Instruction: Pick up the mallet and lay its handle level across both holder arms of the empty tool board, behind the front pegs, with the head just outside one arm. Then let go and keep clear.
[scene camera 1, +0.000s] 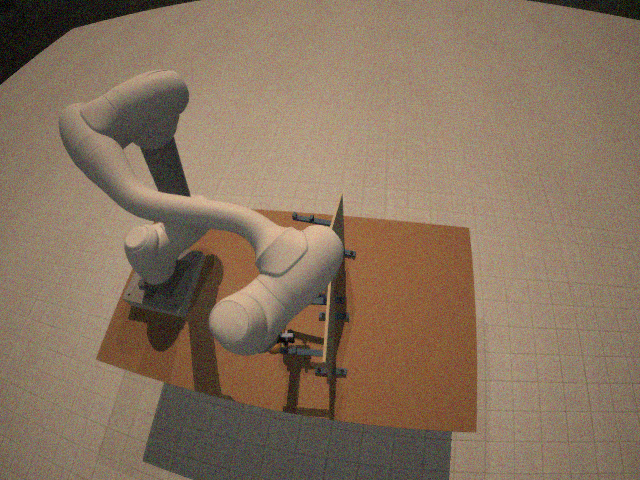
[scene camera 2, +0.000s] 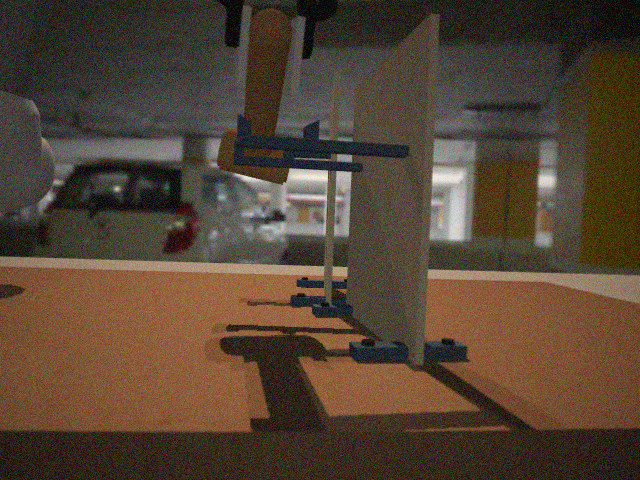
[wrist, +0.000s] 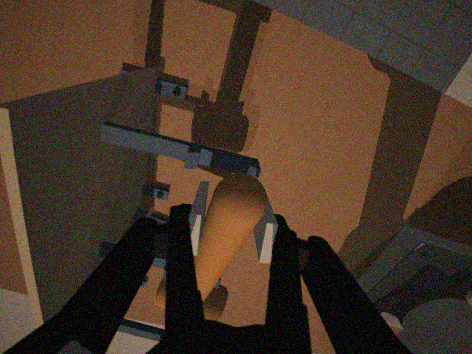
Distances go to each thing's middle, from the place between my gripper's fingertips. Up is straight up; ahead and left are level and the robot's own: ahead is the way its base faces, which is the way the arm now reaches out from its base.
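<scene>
Wooden mallet (scene camera 2: 270, 36): 30 mm behind my hand, 90 mm to the left of it.
</scene>
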